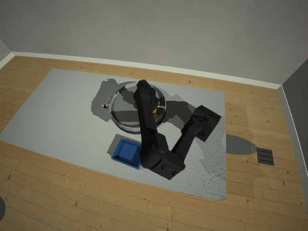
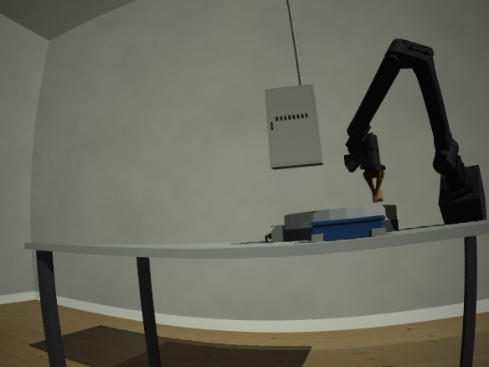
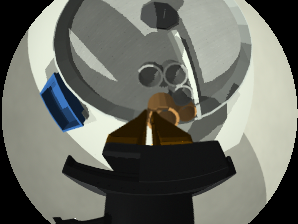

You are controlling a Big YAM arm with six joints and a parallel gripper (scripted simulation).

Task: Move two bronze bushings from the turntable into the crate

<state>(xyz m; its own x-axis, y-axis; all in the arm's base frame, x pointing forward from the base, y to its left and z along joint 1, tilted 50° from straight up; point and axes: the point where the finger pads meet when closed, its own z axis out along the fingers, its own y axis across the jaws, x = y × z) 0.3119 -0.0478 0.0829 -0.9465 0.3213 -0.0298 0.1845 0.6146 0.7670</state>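
The blue crate lies 30 cm to the left of my hand, 11 cm below it and 2 cm ahead of it. The rest, counted from my hand: round grey turntable: 14 cm ahead, 9 cm below, 4 cm to the right.
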